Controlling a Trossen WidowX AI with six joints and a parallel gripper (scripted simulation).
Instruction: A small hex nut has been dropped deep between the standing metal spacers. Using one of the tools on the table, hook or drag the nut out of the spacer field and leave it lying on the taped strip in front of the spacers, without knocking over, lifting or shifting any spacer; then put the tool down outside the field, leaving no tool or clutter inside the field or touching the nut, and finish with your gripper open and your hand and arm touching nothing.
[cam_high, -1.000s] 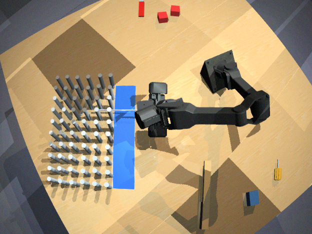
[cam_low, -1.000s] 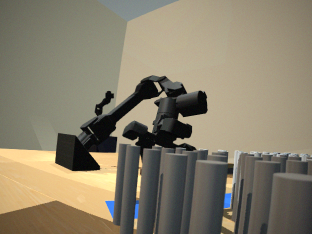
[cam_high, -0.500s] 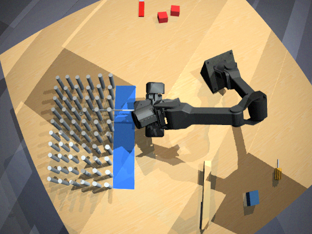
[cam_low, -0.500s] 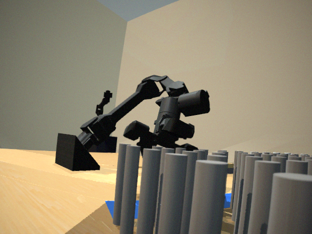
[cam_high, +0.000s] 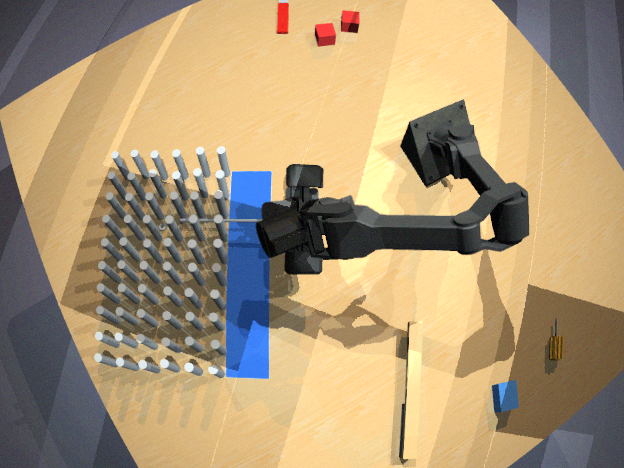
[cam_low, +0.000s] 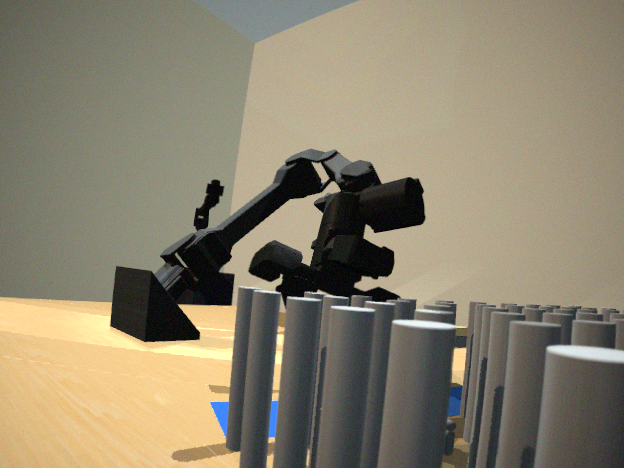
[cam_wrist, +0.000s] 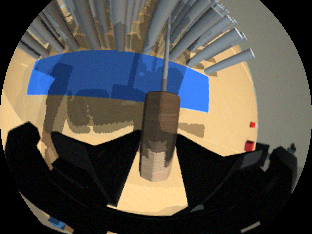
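My gripper tip is now 110 mm short of the blue taped strip, 30 mm to the right of it and 30 mm above it. The rest, counted from my gripper tip: thin metal hook tool 90 mm ahead, 60 mm to the right; blue block 170 mm behind, 520 mm to the left, 20 mm below; yellow-handled screwdriver 330 mm behind, 500 mm to the left, 20 mm below.
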